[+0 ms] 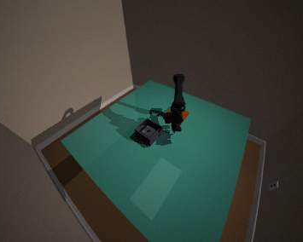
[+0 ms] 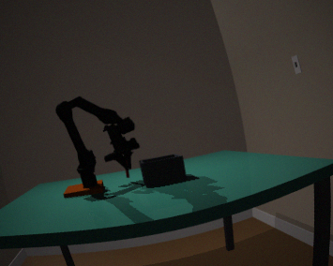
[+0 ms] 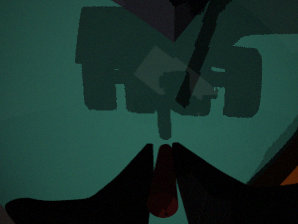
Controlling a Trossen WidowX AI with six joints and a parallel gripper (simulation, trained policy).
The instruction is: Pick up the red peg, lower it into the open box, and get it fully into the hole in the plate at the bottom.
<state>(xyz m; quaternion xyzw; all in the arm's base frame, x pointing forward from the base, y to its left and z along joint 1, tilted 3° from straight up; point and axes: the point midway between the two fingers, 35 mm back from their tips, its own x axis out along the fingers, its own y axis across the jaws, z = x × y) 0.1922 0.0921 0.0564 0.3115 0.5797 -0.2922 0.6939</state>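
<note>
Right now my gripper tip is 13 cm short of the dark box, 16 cm to the left of it and 3 cm above it. Round my gripper tip: red peg (1 cm behind, 1 cm to the left).
</note>
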